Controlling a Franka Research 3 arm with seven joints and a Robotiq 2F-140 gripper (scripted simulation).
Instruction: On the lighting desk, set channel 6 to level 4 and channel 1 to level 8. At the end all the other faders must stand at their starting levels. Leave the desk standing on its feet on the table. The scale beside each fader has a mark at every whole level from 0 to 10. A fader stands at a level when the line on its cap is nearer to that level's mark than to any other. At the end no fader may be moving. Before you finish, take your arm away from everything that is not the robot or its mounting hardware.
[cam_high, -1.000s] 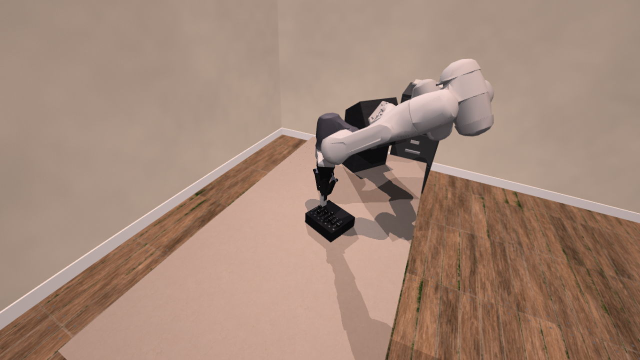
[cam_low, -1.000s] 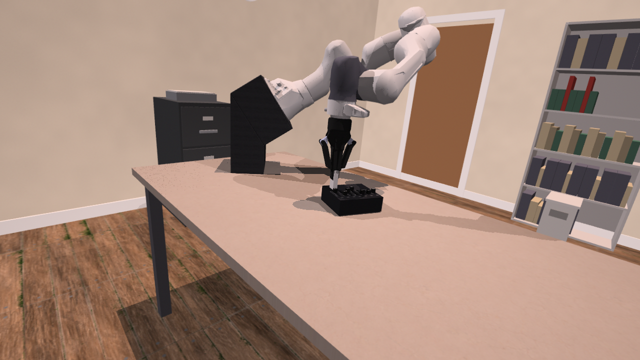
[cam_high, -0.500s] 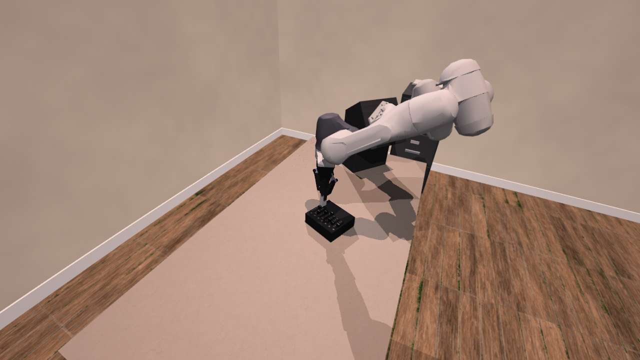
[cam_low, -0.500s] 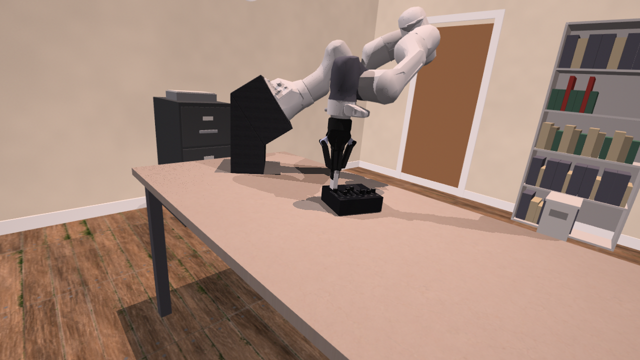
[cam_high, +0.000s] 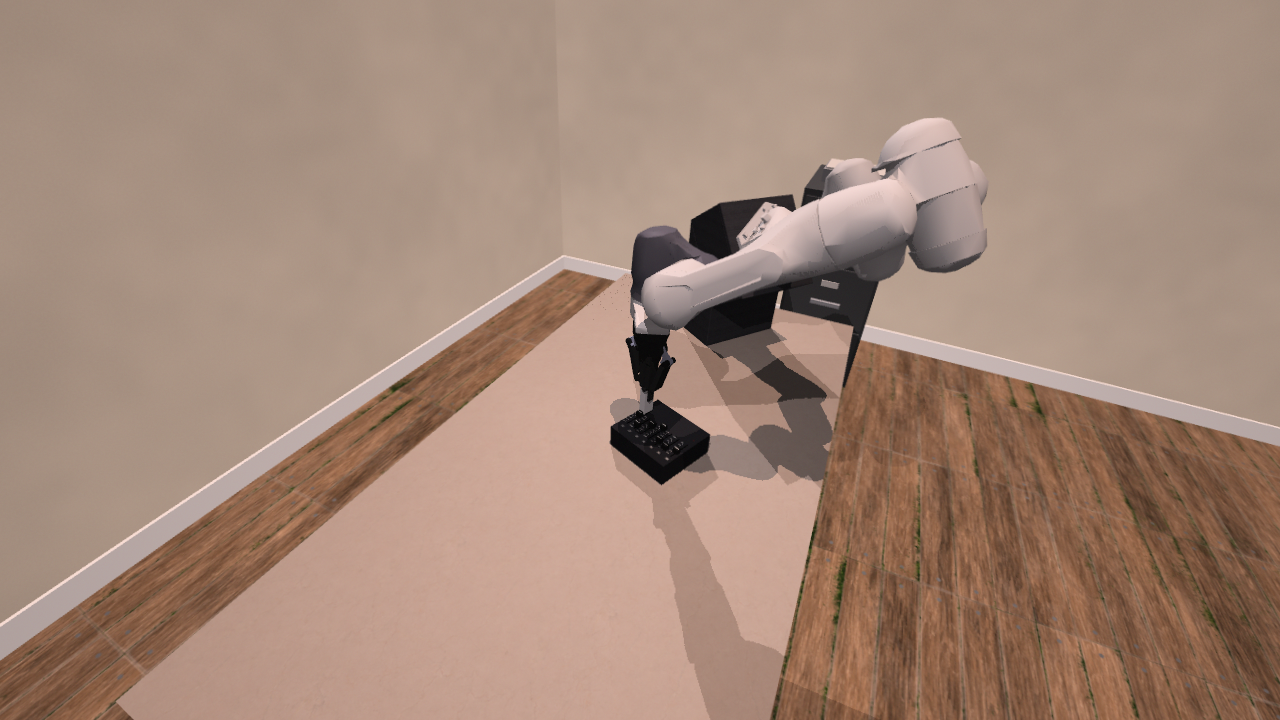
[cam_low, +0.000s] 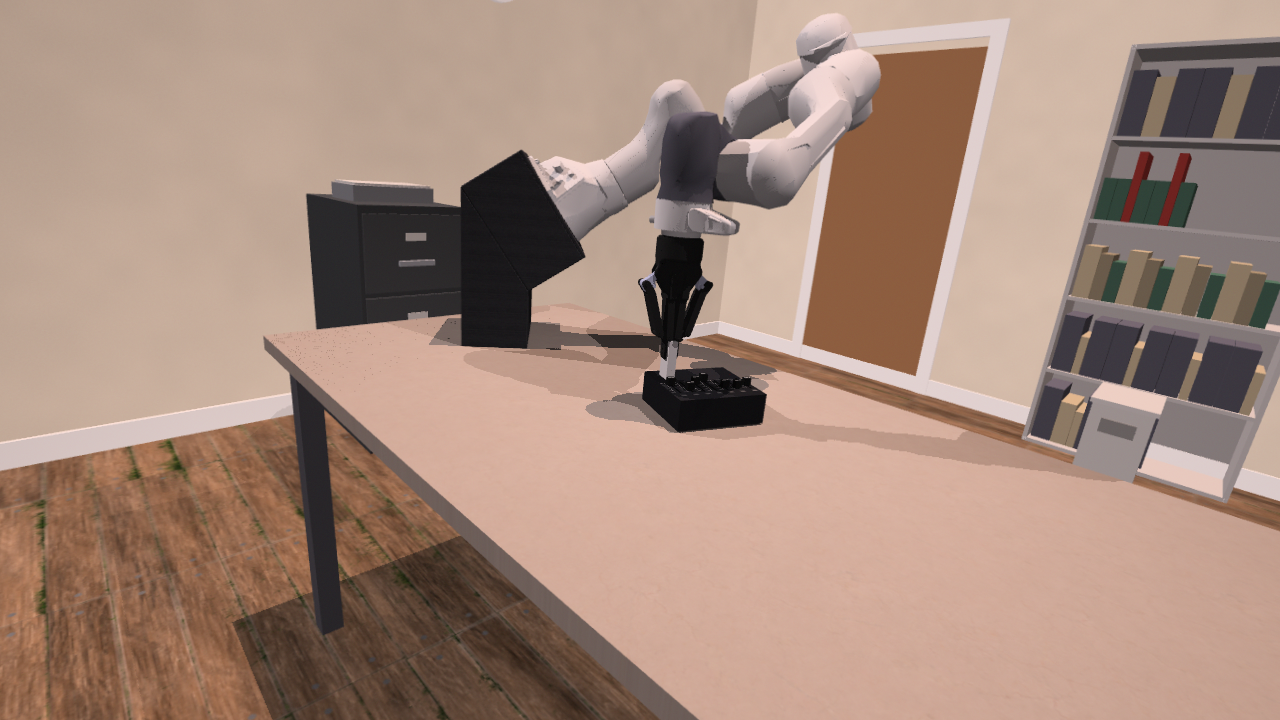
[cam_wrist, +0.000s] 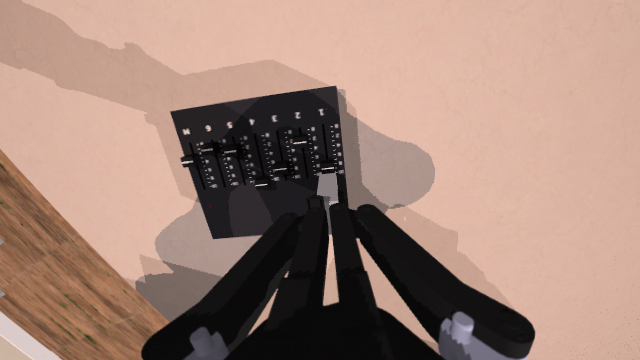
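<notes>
My hand is 3 cm above the channel 1 fader cap, 2 cm short of it and 1 cm to the left of it. Also, from my hand: channel 6 fader cap: 9 cm to the left, 8 cm ahead, 3 cm below.
</notes>
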